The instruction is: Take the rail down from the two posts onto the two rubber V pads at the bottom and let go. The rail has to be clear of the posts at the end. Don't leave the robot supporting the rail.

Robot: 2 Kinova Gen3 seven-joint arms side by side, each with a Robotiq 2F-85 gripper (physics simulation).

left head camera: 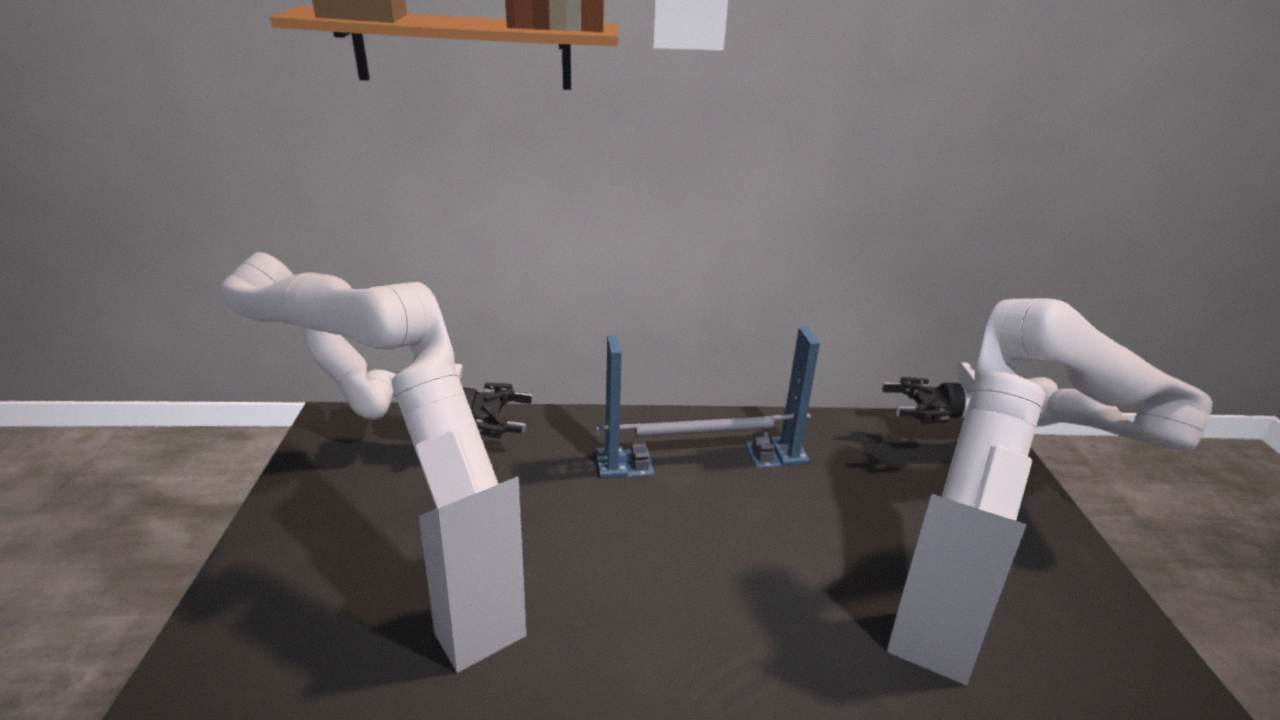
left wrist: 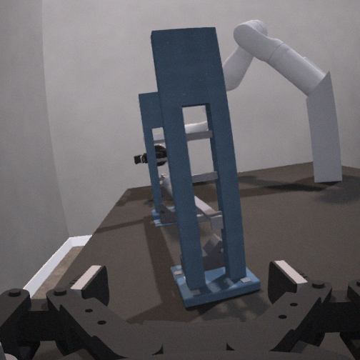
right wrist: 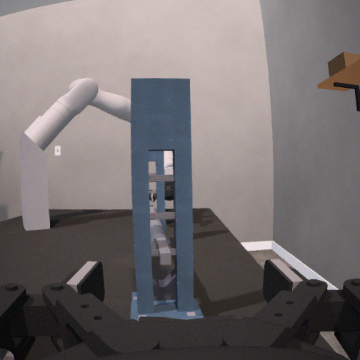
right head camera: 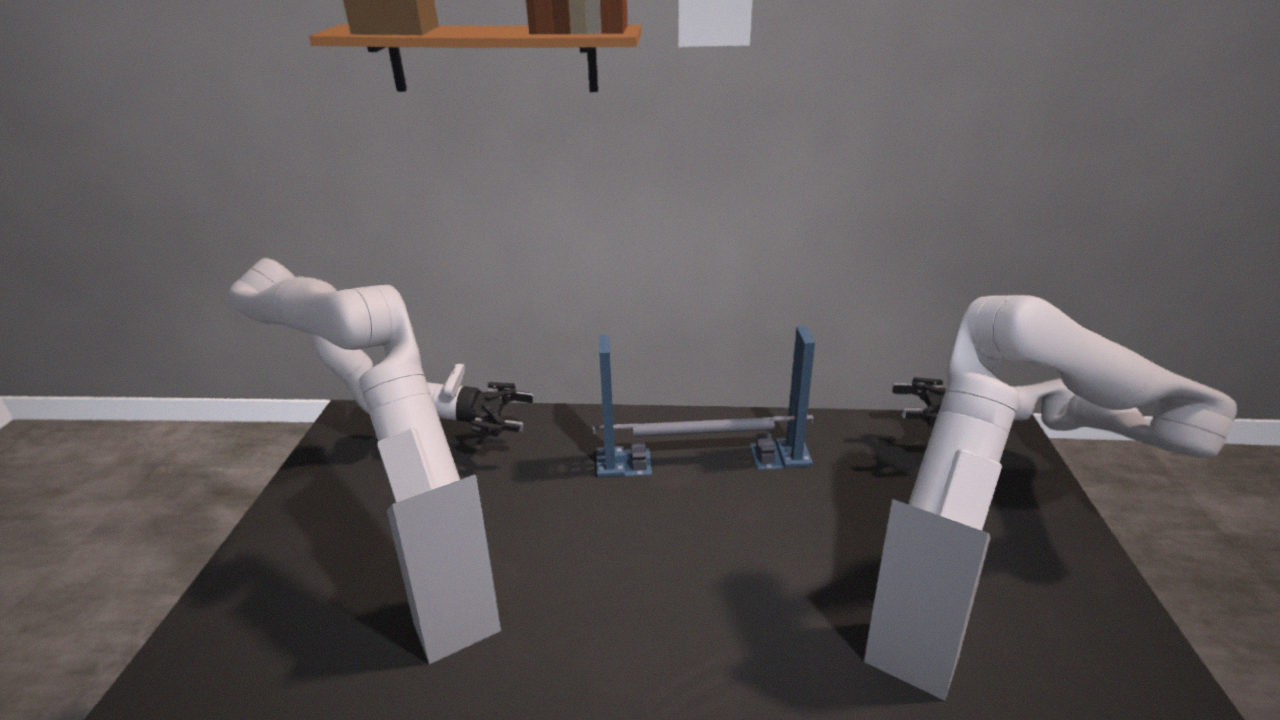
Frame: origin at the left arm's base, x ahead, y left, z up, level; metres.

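Where they show: left gripper, fingertip midpoint: (left head camera: 528, 413) (right head camera: 528, 412); right gripper, fingertip midpoint: (left head camera: 889, 398) (right head camera: 897, 400); left arm's base, origin of the base link: (left head camera: 467, 496).
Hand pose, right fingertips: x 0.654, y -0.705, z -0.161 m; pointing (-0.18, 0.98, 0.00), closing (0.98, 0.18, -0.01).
Things, the pixels of their top centre, and the offset from my right fingertips. Level surfaces: height alone.
- grey rail, middle of its top: (right head camera: 703, 421) (left head camera: 705, 421) 0.120 m back, 0.387 m left, 0.034 m down
- left post, middle of its top: (left head camera: 628, 343) (right head camera: 618, 343) 0.172 m back, 0.550 m left, 0.167 m up
- right post, middle of its top: (right head camera: 791, 335) (left head camera: 795, 335) 0.068 m back, 0.224 m left, 0.167 m up
- left pad, middle of its top: (left head camera: 640, 446) (right head camera: 638, 446) 0.162 m back, 0.519 m left, 0.090 m down
- right pad, middle of its top: (right head camera: 766, 439) (left head camera: 764, 438) 0.078 m back, 0.256 m left, 0.090 m down
- dark table, its level: 0.133 m down
The grey rail (left head camera: 705, 427) (right head camera: 702, 428) (left wrist: 216, 220) (right wrist: 164, 253) spans the two blue slotted posts, the left post (left head camera: 613, 394) (right head camera: 605, 394) (left wrist: 187, 70) and the right post (left head camera: 801, 394) (right head camera: 802, 394) (right wrist: 161, 115). Its ends pass through the slots at the lowest visible rungs, above the V pads. The left pad (left head camera: 640, 455) (right head camera: 639, 457) and right pad (left head camera: 763, 448) (right head camera: 766, 450) stand just inside the posts. My left gripper (left head camera: 526, 412) (right head camera: 525, 412) (left wrist: 188, 282) is open and empty, left of the left post. My right gripper (left head camera: 893, 400) (right head camera: 901, 401) (right wrist: 183, 280) is open and empty, right of the right post.
Both posts stand on blue base plates on the dark table (left head camera: 680, 573) (right head camera: 662, 573). The grey wall rises behind the table. An orange shelf (left head camera: 447, 28) (right head camera: 483, 36) with boxes hangs high on it. The arms' grey mounts (left head camera: 478, 577) (left head camera: 955, 591) stand nearer the head cameras.
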